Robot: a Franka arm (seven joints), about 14 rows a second.
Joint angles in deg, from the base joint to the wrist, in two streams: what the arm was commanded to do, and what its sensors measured. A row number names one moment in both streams.
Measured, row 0:
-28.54 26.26 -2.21 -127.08 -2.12 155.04 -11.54
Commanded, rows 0 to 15:
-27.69 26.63 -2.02 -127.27 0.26 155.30 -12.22
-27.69 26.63 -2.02 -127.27 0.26 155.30 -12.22
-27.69 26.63 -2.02 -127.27 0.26 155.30 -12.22
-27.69 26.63 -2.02 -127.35 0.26 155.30 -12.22
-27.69 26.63 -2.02 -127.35 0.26 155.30 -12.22
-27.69 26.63 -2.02 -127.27 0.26 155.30 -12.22
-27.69 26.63 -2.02 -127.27 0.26 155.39 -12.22
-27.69 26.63 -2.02 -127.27 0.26 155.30 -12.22
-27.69 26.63 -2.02 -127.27 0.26 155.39 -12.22
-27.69 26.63 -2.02 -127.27 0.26 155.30 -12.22
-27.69 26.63 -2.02 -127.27 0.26 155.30 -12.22
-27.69 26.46 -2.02 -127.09 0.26 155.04 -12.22
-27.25 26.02 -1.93 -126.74 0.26 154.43 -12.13
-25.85 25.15 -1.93 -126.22 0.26 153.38 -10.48
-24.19 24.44 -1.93 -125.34 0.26 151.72 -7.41
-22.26 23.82 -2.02 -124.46 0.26 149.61 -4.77
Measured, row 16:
-26.09 25.81 -1.83 -126.02 -2.02 153.79 -8.90
